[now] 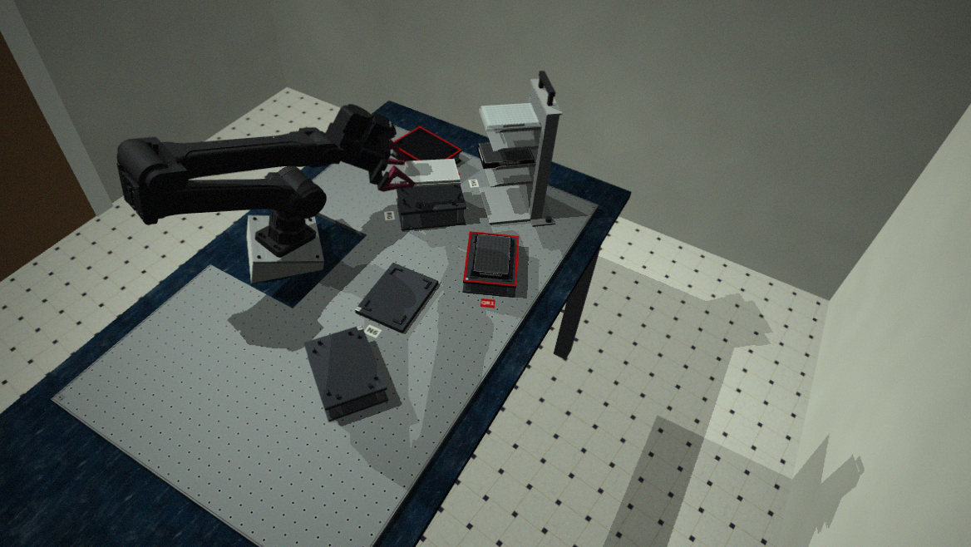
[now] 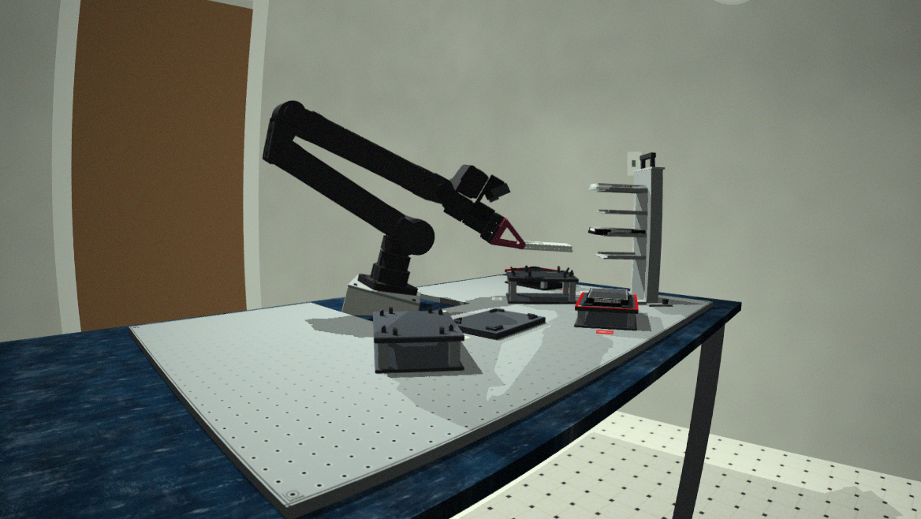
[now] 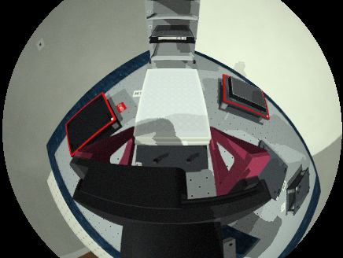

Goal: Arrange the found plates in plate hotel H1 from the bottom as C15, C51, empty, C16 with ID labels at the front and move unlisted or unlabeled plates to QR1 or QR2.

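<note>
Right now my hand is 8 cm above the raised regrip nest RG, 4 cm to the right of it and 4 cm short of it. Round my hand: quarantine nest QR1 (27 cm ahead, 10 cm below, 3 cm to the right); plate hotel H1 (23 cm to the left, 21 cm ahead, 3 cm above); quarantine nest QR2 (21 cm to the left, 12 cm behind, 10 cm below).
</note>
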